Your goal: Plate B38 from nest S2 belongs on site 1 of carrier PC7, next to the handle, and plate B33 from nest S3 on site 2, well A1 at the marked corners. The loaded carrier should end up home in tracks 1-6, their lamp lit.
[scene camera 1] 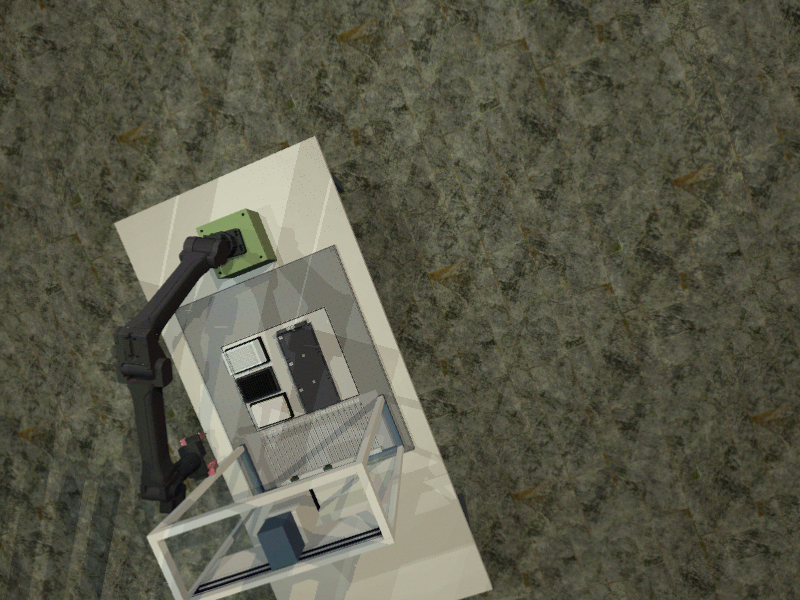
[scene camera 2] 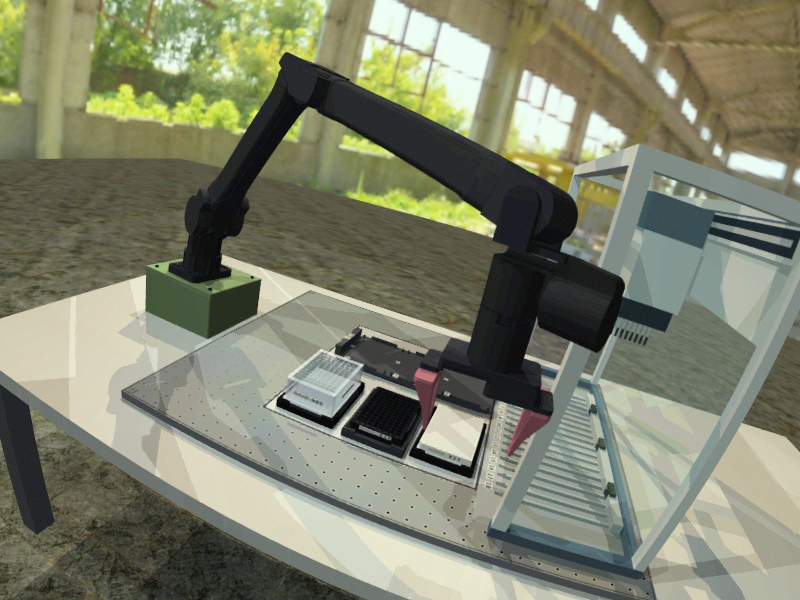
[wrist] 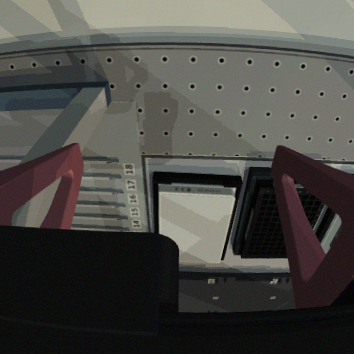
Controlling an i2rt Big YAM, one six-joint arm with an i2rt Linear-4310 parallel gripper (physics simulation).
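Note:
My gripper is open and empty, pointing down above the deck, with its fingers apart over the nest area beside the tracks. The white plate B33 lies in the nest nearest the tracks, below the gripper and untouched. A black plate, apparently B38, sits in the middle nest; the right finger partly covers it in the wrist view. The dark carrier PC7 lies beside the nests, outside the tracks. No lit lamp is discernible.
A clear plate or lidded stack stands in the far nest. A tall frame with a blue pipetting head rises over the tracks, close beside the gripper. The arm stands on a green base.

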